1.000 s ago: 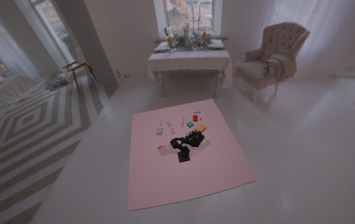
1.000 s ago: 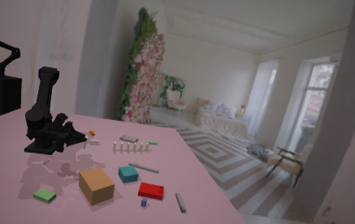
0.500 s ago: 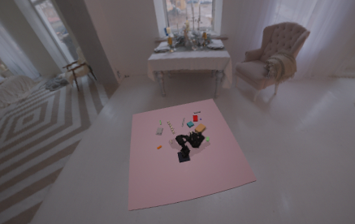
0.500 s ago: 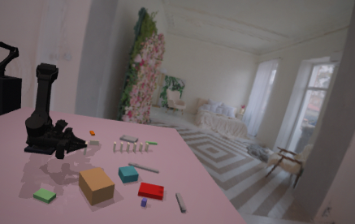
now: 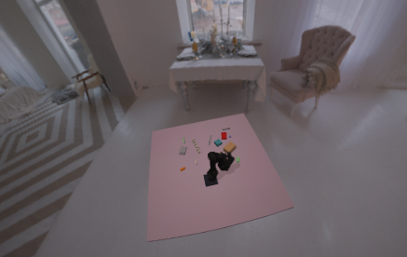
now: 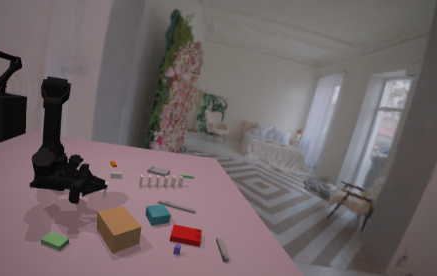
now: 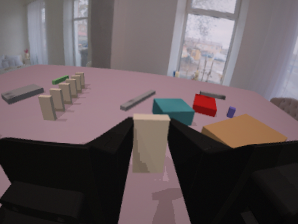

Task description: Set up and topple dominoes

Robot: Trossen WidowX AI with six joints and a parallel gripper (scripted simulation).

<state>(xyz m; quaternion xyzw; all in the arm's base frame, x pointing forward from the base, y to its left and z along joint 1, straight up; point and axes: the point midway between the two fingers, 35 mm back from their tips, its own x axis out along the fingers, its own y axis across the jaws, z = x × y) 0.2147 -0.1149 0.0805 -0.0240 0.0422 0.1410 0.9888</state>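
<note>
Now: the teal block 19 cm ahead of my gripper tip, 8 cm below it and 1 cm to the right of it. Round my gripper tip: tan cube 13 cm to the right, 8 cm ahead, 6 cm below; then green tile 19 cm to the right, 9 cm below, 7 cm behind; then grey bar 25 cm ahead, 9 cm below, 7 cm to the left.
</note>
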